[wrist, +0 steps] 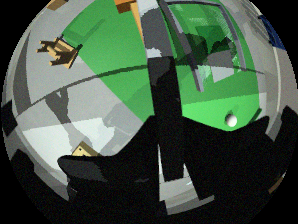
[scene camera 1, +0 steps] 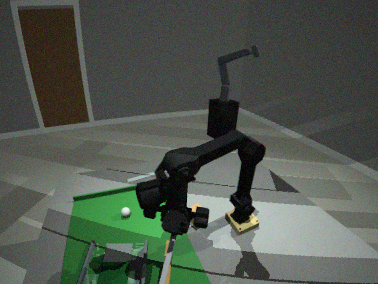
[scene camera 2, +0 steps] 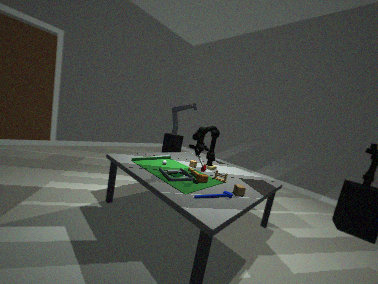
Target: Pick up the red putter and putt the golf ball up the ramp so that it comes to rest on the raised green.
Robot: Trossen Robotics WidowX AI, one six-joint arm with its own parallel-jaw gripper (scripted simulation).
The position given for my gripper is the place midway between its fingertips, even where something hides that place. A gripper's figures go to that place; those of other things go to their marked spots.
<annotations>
My gripper (wrist: pixel 161 118): 10 cm from the lens. A green mat (wrist: pixel 110 45): 25 cm from the lens.
</annotations>
